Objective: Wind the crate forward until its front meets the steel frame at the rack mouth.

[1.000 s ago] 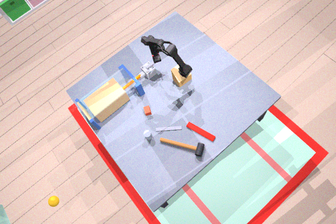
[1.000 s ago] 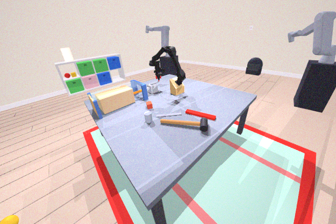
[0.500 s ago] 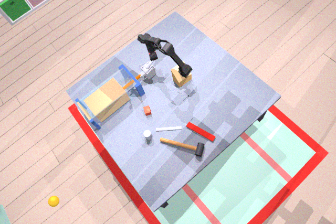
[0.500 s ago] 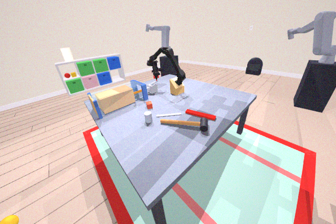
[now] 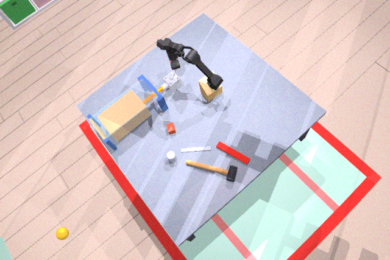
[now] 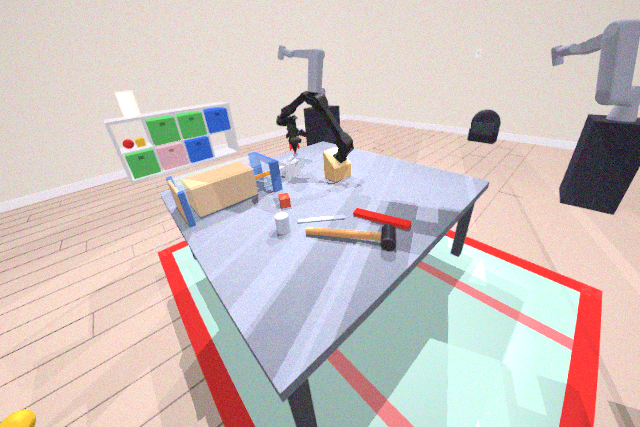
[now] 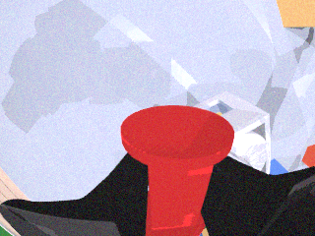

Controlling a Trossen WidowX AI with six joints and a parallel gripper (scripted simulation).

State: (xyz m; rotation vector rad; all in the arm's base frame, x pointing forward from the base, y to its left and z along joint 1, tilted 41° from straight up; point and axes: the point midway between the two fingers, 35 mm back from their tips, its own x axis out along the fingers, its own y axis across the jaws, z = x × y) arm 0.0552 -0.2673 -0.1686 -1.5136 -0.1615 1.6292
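Right now my gripper tip is 30 mm short of the white crank handle, 20 mm to the right of it and 10 mm above it. From my gripper tip the other things lie so: white bar 350 mm ahead, 520 mm to the left, 110 mm below; then red knob 20 mm above; then white winch 80 mm ahead, 40 mm to the left, 80 mm below.
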